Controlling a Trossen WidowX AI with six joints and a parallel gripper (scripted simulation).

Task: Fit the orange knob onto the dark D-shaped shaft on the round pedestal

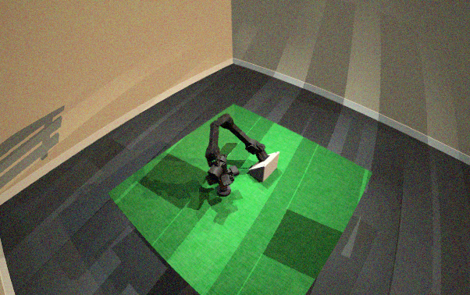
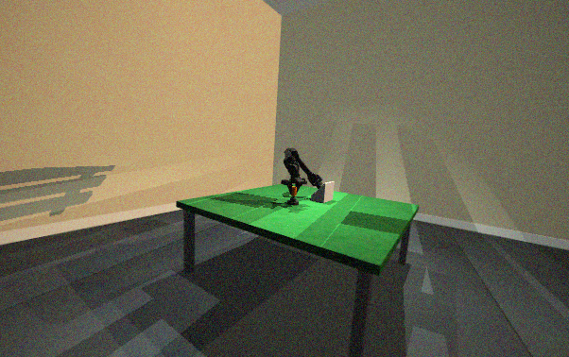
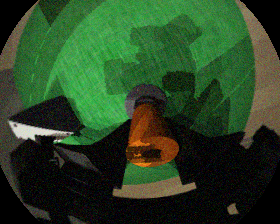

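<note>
Right now the orange knob is 2 cm above my gripper tip. From my gripper tip the other things lie so: round pedestal: 4 cm below.
</note>
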